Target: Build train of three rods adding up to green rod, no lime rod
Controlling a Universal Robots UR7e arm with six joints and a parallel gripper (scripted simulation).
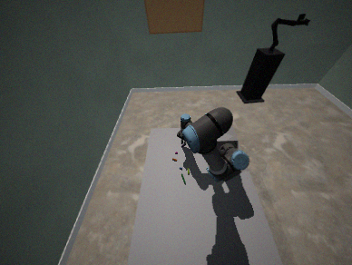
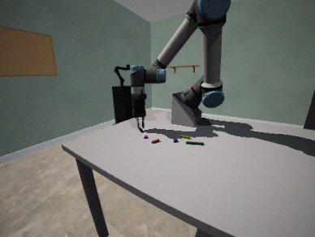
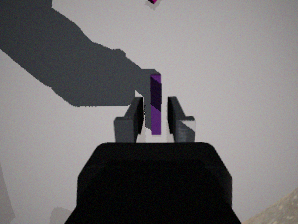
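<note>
My hand is 3 cm above the purple rod. Also, from my hand: lime rod (1 cm behind, 26 cm to the left, 3 cm below); magenta rod (8 cm ahead, 8 cm to the left, 3 cm below); orange rod (10 cm ahead, 15 cm to the left, 3 cm below).
</note>
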